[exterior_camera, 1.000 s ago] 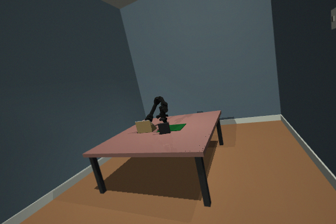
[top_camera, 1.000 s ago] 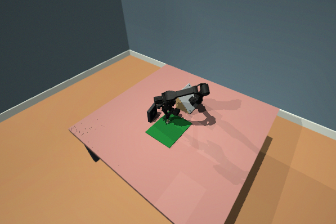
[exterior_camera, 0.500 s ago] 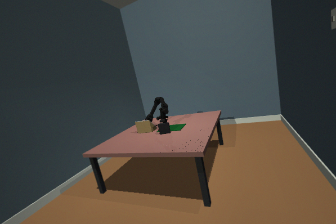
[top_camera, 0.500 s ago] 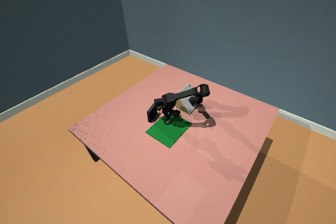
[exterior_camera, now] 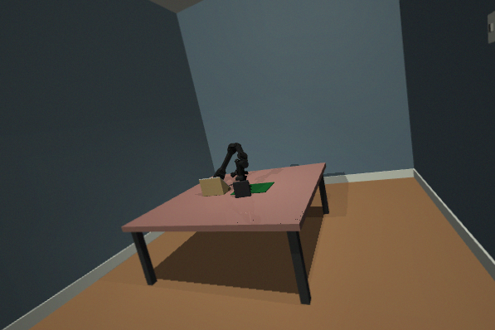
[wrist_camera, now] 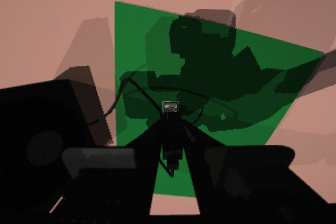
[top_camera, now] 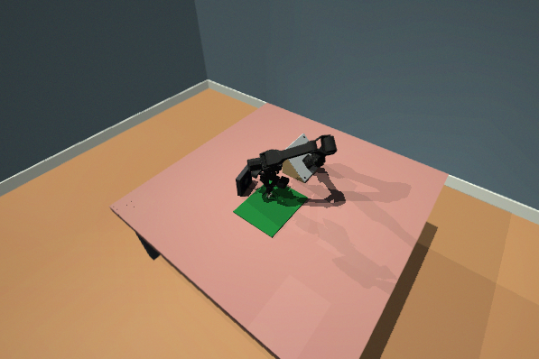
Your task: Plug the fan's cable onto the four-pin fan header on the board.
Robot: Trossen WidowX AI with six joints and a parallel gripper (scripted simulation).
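The dark fan plug lies 10 mm ahead of my gripper tip and 10 mm above it. Round my gripper tip: green board 60 mm below, 50 mm ahead, 40 mm to the left; pale four-pin fan header 40 mm below, 10 mm ahead; black fan 120 mm to the right, 40 mm ahead, 20 mm above.
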